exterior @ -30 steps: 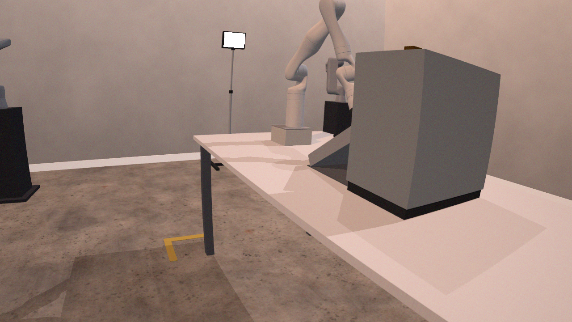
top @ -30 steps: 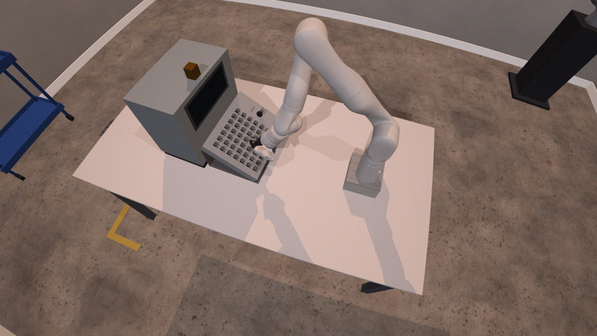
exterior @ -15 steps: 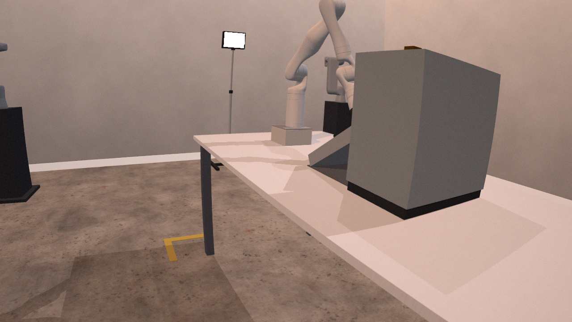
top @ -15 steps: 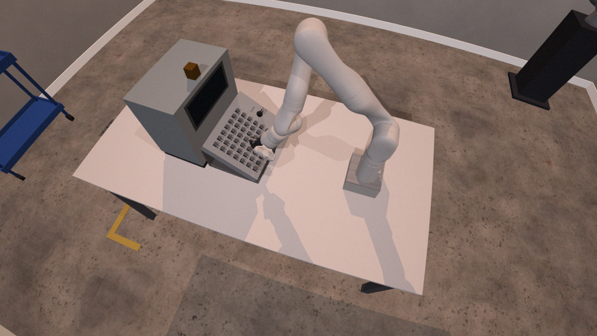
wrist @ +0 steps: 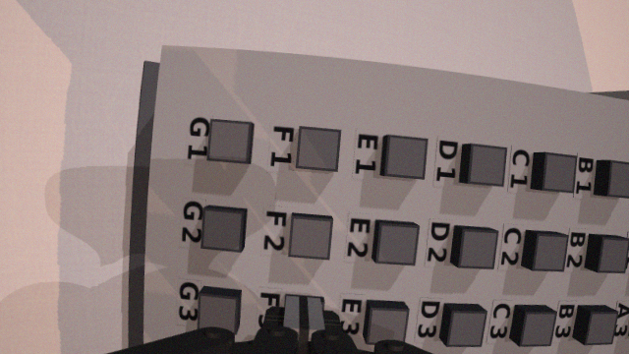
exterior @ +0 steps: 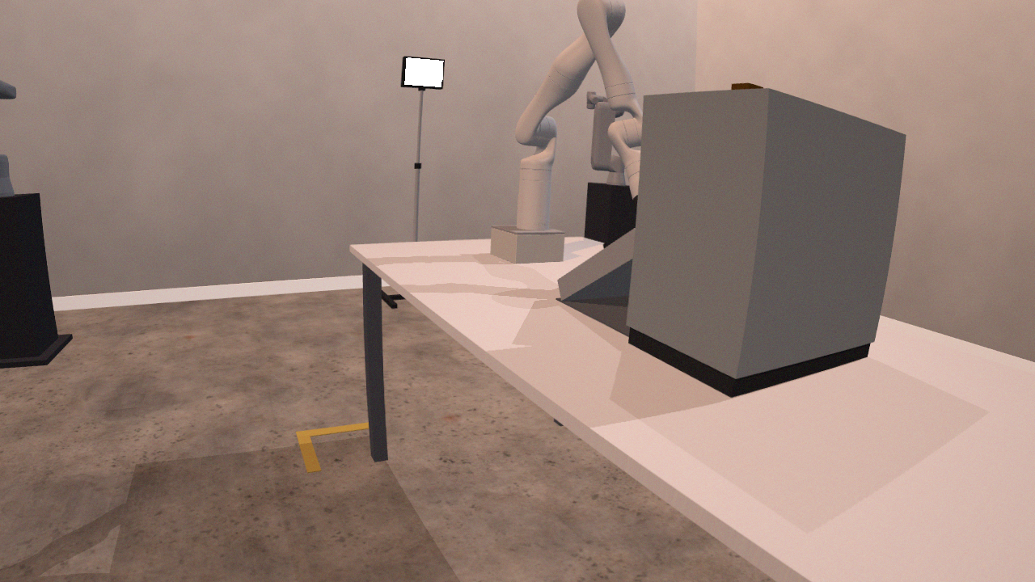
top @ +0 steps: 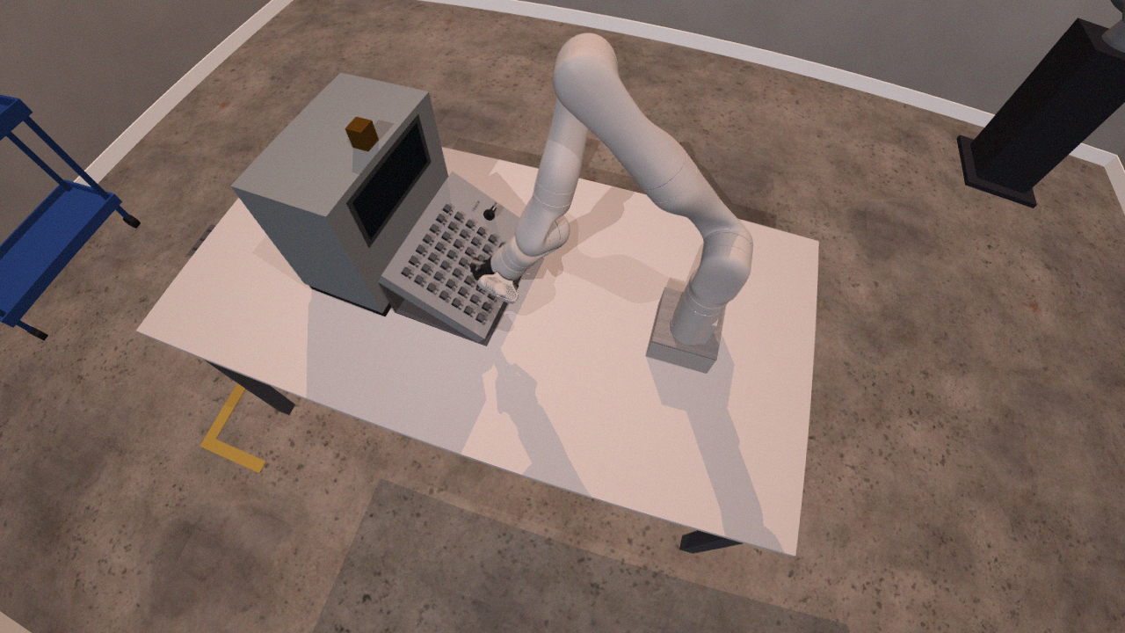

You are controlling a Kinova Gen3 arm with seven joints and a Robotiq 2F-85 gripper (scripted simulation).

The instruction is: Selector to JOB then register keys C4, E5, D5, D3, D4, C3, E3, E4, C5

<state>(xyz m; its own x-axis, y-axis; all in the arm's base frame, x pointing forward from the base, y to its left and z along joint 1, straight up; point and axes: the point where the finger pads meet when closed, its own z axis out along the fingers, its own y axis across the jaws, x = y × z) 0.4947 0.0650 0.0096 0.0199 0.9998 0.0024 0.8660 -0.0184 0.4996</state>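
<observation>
My hand is 40 mm short of the key E3. The rest, counted from my hand: key E5: 40 mm ahead, 70 mm to the right; key D3: 70 mm ahead, 20 mm above; key D5: 70 mm ahead, 70 mm to the right, 20 mm above.
</observation>
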